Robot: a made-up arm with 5 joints. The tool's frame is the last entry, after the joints.
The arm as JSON. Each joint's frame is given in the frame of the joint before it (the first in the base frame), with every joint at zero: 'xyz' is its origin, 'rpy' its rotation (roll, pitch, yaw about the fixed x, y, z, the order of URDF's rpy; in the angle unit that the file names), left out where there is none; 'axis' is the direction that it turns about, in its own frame. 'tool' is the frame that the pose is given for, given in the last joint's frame.
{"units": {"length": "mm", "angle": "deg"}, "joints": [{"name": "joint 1", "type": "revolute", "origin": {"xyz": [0.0, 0.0, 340.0]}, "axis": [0.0, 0.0, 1.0]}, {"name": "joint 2", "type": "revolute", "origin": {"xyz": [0.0, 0.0, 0.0], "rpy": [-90.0, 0.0, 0.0]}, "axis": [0.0, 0.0, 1.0]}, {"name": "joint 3", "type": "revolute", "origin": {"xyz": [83.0, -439.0, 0.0]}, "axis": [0.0, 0.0, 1.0]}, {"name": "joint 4", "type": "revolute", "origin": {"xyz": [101.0, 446.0, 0.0]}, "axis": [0.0, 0.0, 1.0]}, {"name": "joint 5", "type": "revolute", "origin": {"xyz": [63.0, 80.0, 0.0], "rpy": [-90.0, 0.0, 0.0]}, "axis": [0.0, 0.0, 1.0]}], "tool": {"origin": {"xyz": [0.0, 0.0, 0.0]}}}
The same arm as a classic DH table. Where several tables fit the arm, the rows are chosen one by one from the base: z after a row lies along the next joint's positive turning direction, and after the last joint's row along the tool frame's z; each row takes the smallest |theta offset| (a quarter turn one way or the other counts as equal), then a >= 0, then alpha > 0; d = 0 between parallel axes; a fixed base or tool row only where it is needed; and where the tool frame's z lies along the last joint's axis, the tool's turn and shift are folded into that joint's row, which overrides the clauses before.
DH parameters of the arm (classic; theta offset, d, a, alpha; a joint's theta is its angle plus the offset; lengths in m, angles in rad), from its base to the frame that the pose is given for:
joint 1: 0.0000 0.3400 0.0000 -1.5708
joint 2: -1.3839 0.0000 0.4468 0.0000
joint 3: -0.4096 0.0000 -0.4573 0.0000
joint 4: -1.3481 0.0000 -0.0630 1.5708
joint 5: 3.1416 0.0800 0.0000 0.0000

